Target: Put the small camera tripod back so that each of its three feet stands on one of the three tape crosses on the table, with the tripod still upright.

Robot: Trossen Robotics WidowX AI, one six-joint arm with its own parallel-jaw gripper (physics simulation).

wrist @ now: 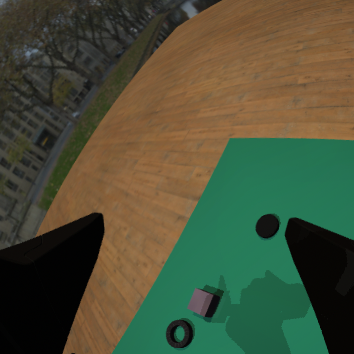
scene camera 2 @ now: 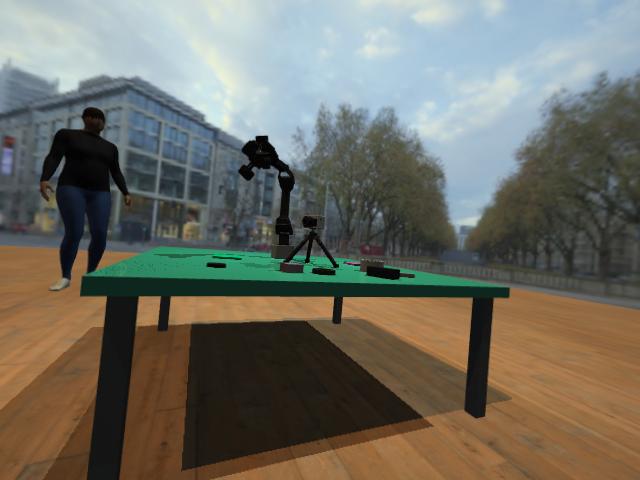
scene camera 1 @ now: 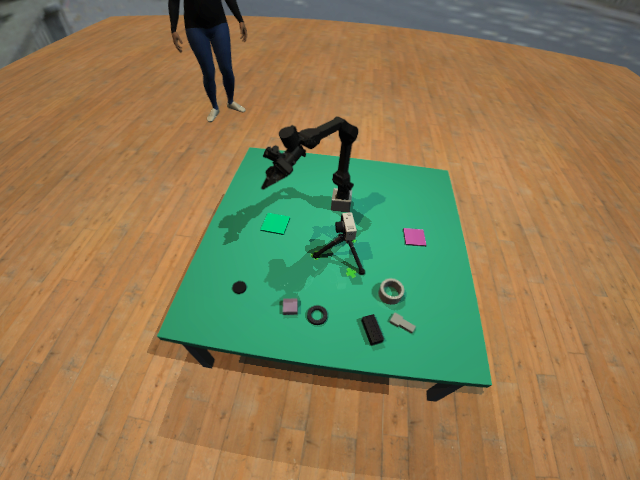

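Pixels of known places: gripper, between the fingertips: [wrist: 199,226] [scene camera 2: 249,162] [scene camera 1: 264,187]; arm's base, origin of its link: [scene camera 2: 283,245] [scene camera 1: 342,195].
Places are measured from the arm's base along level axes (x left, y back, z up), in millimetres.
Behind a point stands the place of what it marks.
Observation:
The small tripod [scene camera 1: 355,256] @(x 103, y -382, z -1 mm) [scene camera 2: 312,234] @(x 44, y -340, z 67 mm) stands upright on the green table, bearing a pale camera [scene camera 1: 349,226] @(x 56, y -357, z 157 mm) [scene camera 2: 318,222] @(x 53, y -381, z 122 mm). Its front right foot stands just right of a yellow-green tape cross [scene camera 1: 351,272] @(x 98, y -419, z -74 mm), beside it rather than centred on it. Its left foot is at a second cross [scene camera 1: 313,255] @(x -85, y -369, z -61 mm), mostly covered by the foot. A bit of a third cross [scene camera 1: 354,240] shows behind the tripod head; the rear foot is hidden in scene camera 1. My gripper [scene camera 1: 264,186] @(x -270, y -390, z 330 mm) [scene camera 2: 246,172] @(x -270, y -390, z 330 mm) [wrist: 199,226] @(x -270, y -390, z 330 mm) is open and empty, high above the table's left side, away from the tripod.
A black disc [scene camera 1: 239,287] @(x -363, y -597, z -64 mm) [wrist: 267,226] @(x -363, y -588, z -65 mm), pink block [scene camera 1: 290,306] @(x -127, y -649, z -47 mm) [wrist: 203,302] @(x -134, y -630, z -47 mm), black ring [scene camera 1: 308,315] @(x -49, y -667, z -59 mm) [wrist: 170,335] @(x 4, y -670, z -63 mm), black box [scene camera 1: 372,329] @(x 206, y -688, z -41 mm), grey piece [scene camera 1: 402,322] @(x 328, y -629, z -60 mm) and tape roll [scene camera 1: 382,292] @(x 235, y -523, z -30 mm) lie in front. Green [scene camera 1: 275,223] @(x -310, y -208, z -65 mm) and magenta [scene camera 1: 414,237] @(x 388, y -157, z -65 mm) squares flank the tripod.

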